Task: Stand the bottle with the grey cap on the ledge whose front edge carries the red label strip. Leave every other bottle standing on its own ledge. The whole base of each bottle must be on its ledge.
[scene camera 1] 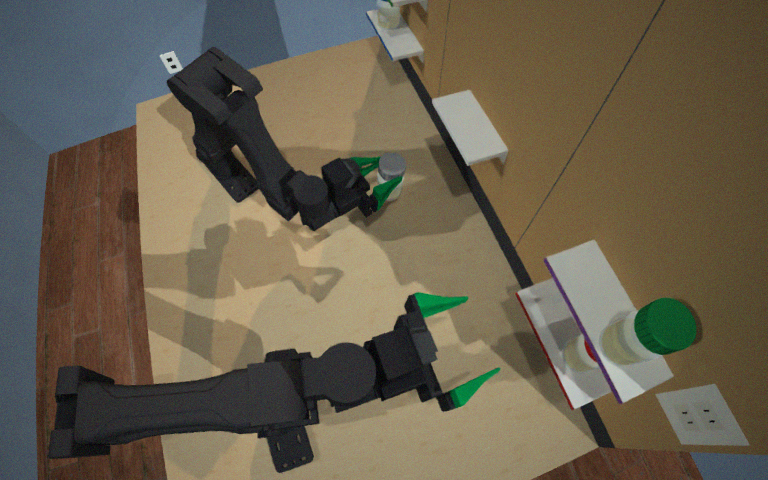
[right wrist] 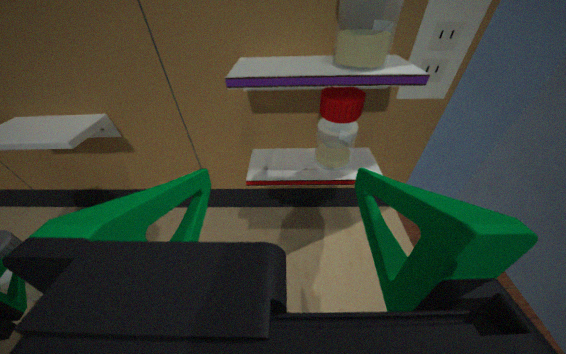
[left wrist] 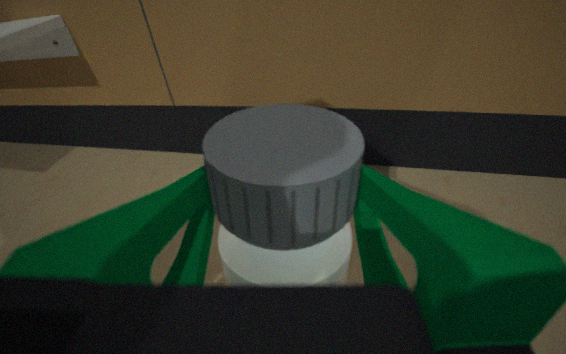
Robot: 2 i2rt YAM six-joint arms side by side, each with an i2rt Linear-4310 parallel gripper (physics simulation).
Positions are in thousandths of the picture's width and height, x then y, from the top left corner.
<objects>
My right gripper shows in scene camera 1 (628, 695) and in the right wrist view (499, 499); in the left wrist view it is out of frame. A red-capped bottle shows in scene camera 1 (752, 743) and in the right wrist view (602, 304); in the left wrist view it is out of frame.
</objects>
